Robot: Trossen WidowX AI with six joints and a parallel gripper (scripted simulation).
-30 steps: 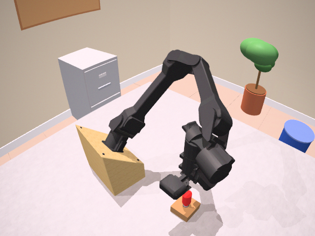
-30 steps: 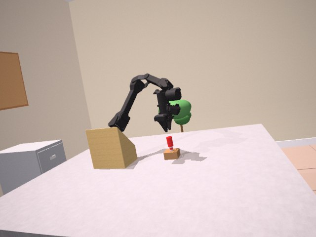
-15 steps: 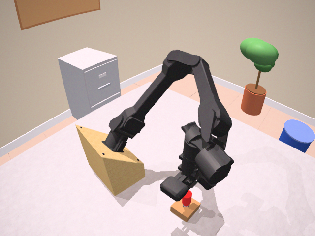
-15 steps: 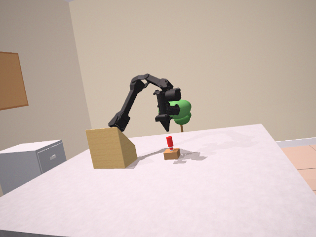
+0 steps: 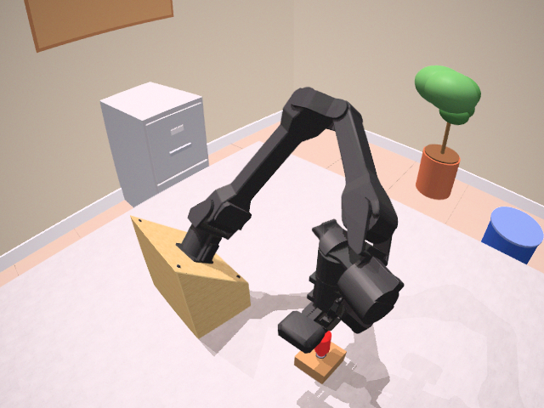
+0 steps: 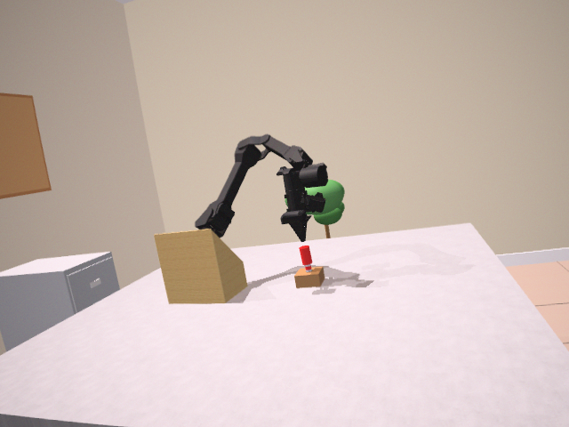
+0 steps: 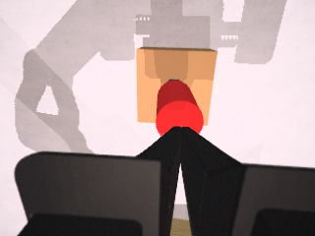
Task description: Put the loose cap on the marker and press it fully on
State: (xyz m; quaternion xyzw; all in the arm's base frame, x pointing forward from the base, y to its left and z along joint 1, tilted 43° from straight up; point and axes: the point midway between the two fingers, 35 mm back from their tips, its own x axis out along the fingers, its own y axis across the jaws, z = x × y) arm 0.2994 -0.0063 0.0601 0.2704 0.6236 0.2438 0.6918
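My gripper tip is now 40 mm above the red cap. From my gripper tip the other things lie so: holder block (110 mm below).
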